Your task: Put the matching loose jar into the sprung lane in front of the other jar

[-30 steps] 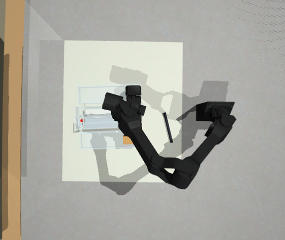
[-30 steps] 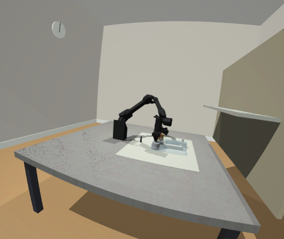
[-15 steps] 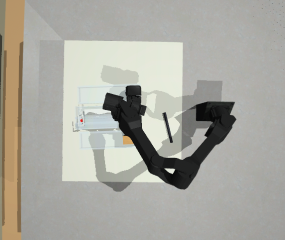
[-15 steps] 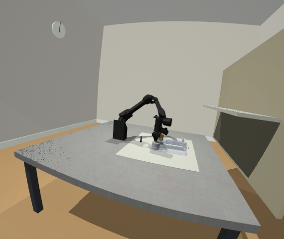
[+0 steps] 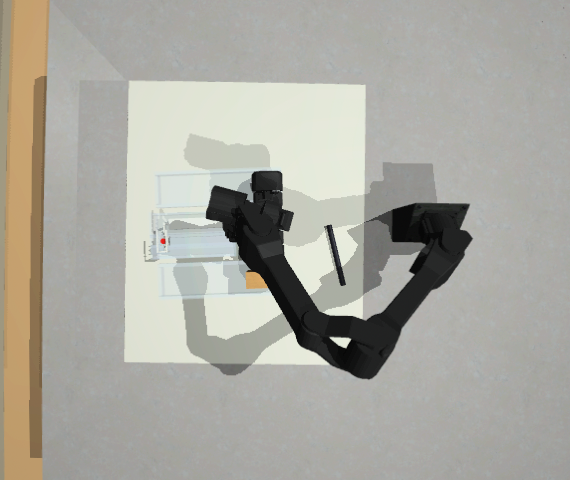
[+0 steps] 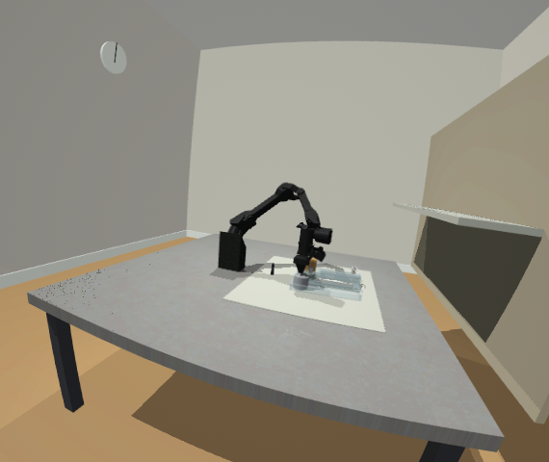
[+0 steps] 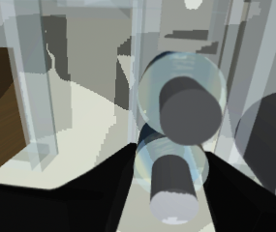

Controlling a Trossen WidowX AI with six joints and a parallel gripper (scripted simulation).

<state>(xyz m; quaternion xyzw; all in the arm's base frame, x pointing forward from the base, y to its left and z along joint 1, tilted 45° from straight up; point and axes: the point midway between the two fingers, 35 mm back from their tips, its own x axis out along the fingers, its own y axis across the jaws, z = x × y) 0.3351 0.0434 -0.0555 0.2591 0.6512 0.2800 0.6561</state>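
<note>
The cream mat lies 60 mm ahead of my gripper tip, 10 mm to the left of it and 30 mm below it. Also, from my gripper tip: brown box 10 mm ahead, 130 mm to the left, 10 mm above; white pusher part 150 mm ahead, 40 mm to the left, 20 mm above; sprung lane 140 mm ahead, 30 mm to the left, 10 mm below.
</note>
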